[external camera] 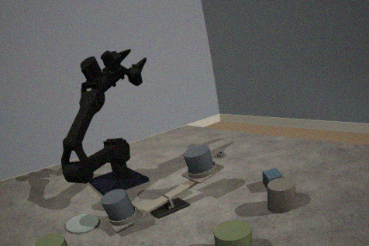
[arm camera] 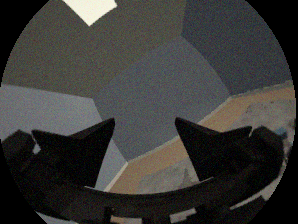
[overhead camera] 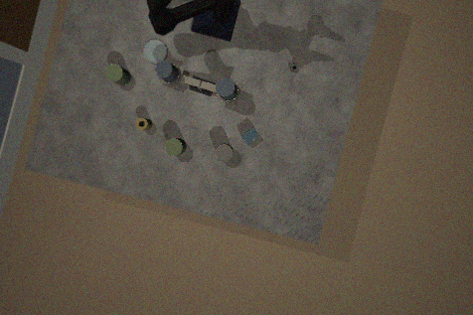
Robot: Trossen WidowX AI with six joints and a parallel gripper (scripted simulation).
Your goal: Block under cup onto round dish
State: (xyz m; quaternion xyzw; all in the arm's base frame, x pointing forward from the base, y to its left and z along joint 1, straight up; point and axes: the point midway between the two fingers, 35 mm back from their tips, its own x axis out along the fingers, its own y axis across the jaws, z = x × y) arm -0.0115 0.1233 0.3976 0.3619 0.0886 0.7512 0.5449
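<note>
The small grey block lies 39 cm below my gripper tip, 34 cm ahead of it and 24 cm to the right of it. Round my gripper tip: balance (40 cm below, 33 cm ahead, 11 cm to the right); then dark nut (42 cm below, 22 cm to the left, 10 cm ahead); then cup (32 cm below, 31 cm ahead, 2 cm to the left).
</note>
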